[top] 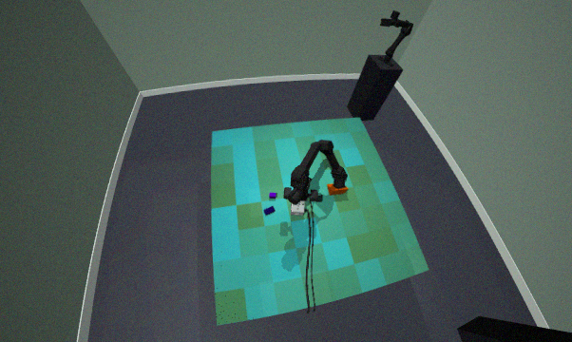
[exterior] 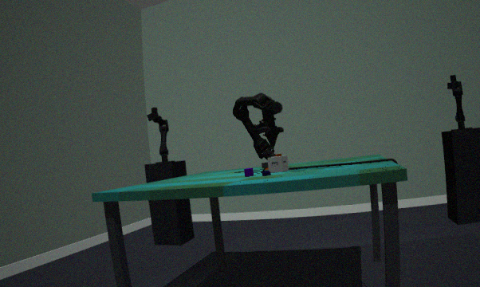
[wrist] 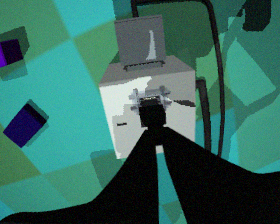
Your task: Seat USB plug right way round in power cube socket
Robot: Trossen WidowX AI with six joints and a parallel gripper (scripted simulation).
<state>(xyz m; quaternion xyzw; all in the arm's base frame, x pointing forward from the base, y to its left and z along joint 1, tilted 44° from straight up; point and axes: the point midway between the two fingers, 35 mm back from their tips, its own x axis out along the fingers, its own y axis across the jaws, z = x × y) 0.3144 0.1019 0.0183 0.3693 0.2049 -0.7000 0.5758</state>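
My gripper tip is now 20 mm above the dark USB plug. From my gripper tip the other things lie so: dark blue block (180 mm ahead, 120 mm below, 10 mm to the right).
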